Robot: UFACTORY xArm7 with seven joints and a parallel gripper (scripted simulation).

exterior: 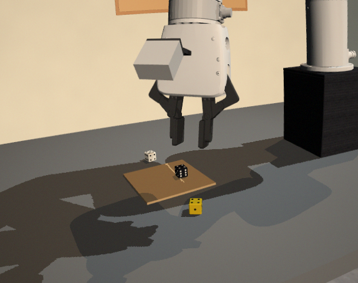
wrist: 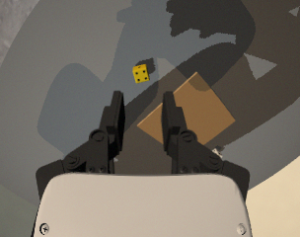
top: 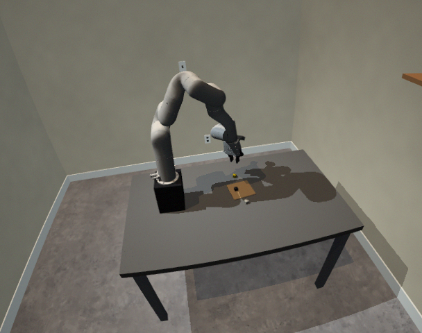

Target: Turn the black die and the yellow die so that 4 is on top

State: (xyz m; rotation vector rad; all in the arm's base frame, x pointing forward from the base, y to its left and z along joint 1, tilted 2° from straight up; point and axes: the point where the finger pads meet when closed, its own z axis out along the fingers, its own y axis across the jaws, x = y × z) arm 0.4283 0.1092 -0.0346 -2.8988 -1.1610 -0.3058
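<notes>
Right now the yellow die is 13 cm below my hand and 1 cm to the right of it. The rest, counted from my hand: tan mat (14 cm to the right, 14 cm below, 1 cm behind); black die (13 cm to the right, 12 cm below, 4 cm behind); white die (26 cm to the right, 13 cm below, 2 cm behind).
</notes>
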